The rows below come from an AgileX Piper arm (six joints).
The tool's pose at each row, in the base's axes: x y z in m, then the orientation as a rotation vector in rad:
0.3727, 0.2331, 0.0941, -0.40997, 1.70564, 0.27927
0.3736, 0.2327, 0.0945, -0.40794, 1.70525, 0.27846
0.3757, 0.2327, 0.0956, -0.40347, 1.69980, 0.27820
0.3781, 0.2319, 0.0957, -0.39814, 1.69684, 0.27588
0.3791, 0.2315, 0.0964, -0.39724, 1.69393, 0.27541
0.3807, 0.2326, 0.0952, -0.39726, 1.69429, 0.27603
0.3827, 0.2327, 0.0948, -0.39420, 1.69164, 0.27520
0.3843, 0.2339, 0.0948, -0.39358, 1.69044, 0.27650
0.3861, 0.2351, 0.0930, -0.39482, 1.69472, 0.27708
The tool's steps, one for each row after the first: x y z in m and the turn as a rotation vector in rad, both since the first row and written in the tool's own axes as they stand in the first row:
-0.0005, -0.0008, 0.0006, 0.00171, -0.00072, 0.00075
-0.0019, -0.0017, 0.0023, 0.00441, -0.00688, 0.00222
-0.0022, -0.0034, 0.0041, 0.00901, -0.01062, 0.00364
-0.0030, -0.0042, 0.0047, 0.00982, -0.01357, 0.00330
-0.0021, -0.0039, 0.0068, 0.00940, -0.01327, 0.00371
-0.0020, -0.0046, 0.0087, 0.01170, -0.01638, 0.00460
-0.0024, -0.0042, 0.0106, 0.01118, -0.01778, 0.00546
-0.0010, -0.0038, 0.0130, 0.01011, -0.01345, 0.00596

